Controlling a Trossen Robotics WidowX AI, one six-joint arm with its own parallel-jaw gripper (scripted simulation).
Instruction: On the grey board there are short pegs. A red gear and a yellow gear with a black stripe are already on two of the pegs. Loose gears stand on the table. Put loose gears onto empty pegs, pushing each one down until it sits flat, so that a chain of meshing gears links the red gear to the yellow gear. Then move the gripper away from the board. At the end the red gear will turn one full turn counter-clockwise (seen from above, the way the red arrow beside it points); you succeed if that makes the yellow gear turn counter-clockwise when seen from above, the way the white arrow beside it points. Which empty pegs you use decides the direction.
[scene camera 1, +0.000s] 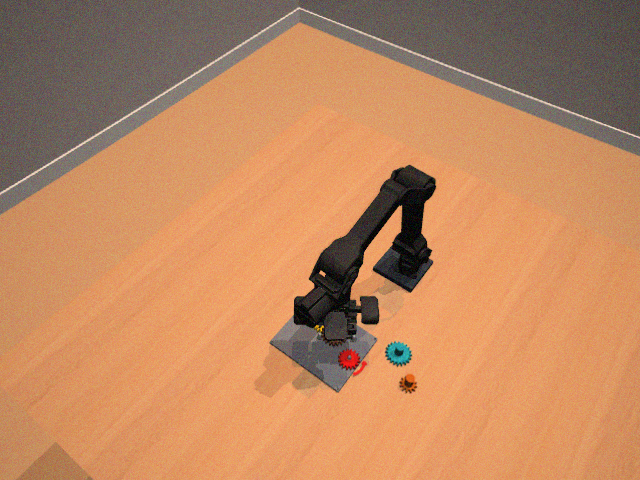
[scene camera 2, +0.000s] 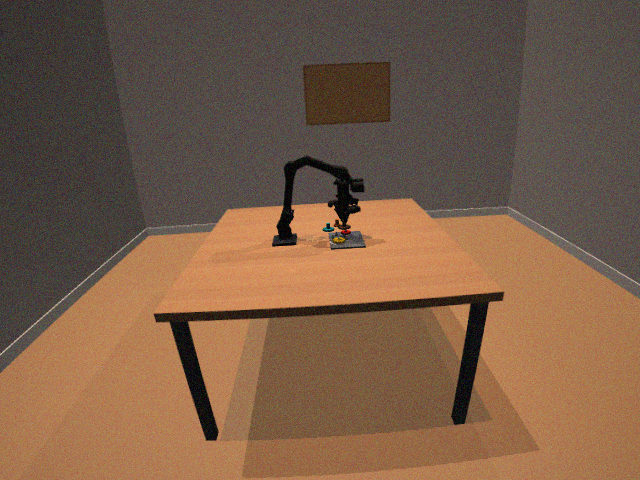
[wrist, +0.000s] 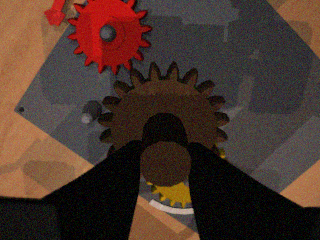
My gripper (scene camera 1: 335, 328) carries a brown gear (wrist: 166, 113).
My gripper shows as well in the wrist view (wrist: 164, 151).
